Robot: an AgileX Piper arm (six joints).
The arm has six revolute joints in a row. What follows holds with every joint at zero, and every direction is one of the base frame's. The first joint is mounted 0.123 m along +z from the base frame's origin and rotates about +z. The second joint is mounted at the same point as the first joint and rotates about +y. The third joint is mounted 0.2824 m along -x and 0.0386 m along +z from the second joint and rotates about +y. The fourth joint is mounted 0.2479 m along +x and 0.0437 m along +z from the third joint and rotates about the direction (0.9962, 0, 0.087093). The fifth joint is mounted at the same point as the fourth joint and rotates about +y. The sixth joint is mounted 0.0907 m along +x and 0.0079 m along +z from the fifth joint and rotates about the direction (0.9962, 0, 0.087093). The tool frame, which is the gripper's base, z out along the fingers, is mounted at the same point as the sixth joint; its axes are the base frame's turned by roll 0, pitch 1.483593 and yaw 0 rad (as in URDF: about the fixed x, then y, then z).
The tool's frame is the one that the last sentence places.
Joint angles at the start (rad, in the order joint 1, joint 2, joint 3, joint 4, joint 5, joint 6):
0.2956, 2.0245, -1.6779, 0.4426, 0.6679, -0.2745
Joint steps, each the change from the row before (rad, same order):
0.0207, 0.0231, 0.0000, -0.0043, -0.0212, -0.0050
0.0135, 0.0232, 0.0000, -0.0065, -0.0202, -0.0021
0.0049, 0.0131, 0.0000, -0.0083, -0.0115, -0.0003
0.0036, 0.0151, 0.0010, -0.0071, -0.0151, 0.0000
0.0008, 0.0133, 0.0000, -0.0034, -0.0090, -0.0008
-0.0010, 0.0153, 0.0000, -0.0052, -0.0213, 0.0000
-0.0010, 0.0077, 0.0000, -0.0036, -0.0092, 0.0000
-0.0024, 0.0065, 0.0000, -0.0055, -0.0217, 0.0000
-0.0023, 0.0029, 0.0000, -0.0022, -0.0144, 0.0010
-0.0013, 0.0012, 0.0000, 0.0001, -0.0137, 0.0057
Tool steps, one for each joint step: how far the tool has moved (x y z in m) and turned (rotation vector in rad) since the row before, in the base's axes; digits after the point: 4 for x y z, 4 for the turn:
0.0010, 0.0095, -0.0098, -0.0100, -0.0004, 0.0169
0.0018, 0.0063, -0.0101, -0.0108, 0.0010, 0.0088
0.0014, 0.0021, -0.0058, -0.0099, -0.0007, 0.0031
0.0019, 0.0016, -0.0069, -0.0090, -0.0007, 0.0000
0.0017, 0.0006, -0.0060, -0.0062, 0.0030, -0.0009
0.0031, -0.0004, -0.0064, -0.0060, -0.0066, -0.0072
0.0015, -0.0005, -0.0033, -0.0042, -0.0023, -0.0031
0.0026, -0.0013, -0.0022, -0.0033, -0.0154, -0.0083
0.0017, -0.0011, -0.0007, 0.0000, -0.0108, -0.0074
0.0013, -0.0006, 0.0001, 0.0050, -0.0092, -0.0105

